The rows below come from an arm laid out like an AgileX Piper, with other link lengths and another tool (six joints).
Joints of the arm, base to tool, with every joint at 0 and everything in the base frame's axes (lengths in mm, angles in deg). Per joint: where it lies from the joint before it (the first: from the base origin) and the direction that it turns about. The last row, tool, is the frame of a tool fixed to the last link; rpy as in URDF.
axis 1: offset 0 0 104.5 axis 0 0 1
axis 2: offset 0 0 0 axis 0 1 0
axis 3: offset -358.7 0 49 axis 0 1 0
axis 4: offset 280.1 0 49.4 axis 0.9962 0 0.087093
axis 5: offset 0 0 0 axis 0 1 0
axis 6: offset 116 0 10.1 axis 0.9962 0 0.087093
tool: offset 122.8 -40 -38.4 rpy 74.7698 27.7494 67.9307
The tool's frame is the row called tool.
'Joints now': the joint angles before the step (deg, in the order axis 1, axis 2, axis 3, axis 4, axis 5, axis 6). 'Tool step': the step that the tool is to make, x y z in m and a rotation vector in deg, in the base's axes. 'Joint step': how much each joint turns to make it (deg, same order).
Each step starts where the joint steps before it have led.
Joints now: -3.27 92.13 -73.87 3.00 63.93 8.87
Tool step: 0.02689 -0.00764 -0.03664 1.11 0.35 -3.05
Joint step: -1.66 5.79 0.01 1.04 -5.42 0.80
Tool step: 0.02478 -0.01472 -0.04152 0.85 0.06 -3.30
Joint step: -2.34 6.11 0.00 1.07 -5.98 0.12
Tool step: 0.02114 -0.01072 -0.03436 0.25 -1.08 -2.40
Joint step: -1.32 4.78 -0.01 0.67 -5.85 0.28
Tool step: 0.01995 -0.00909 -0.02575 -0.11 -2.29 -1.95
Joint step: -0.91 3.50 -0.04 0.61 -5.79 0.20
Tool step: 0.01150 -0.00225 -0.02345 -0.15 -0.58 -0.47
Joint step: 0.00 3.13 -0.07 0.23 -3.69 -0.01
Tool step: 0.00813 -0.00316 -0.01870 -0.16 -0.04 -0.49
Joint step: -0.13 2.71 -0.55 -0.06 -2.25 0.20
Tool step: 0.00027 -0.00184 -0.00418 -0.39 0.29 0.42
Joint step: 0.00 0.56 -0.05 -0.47 -0.29 -0.16
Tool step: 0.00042 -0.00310 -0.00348 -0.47 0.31 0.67
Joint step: -0.12 0.55 -0.18 -0.47 -0.11 -0.52
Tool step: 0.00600 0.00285 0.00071 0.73 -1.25 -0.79
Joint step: 0.01 0.06 -0.27 1.33 -0.89 -0.13
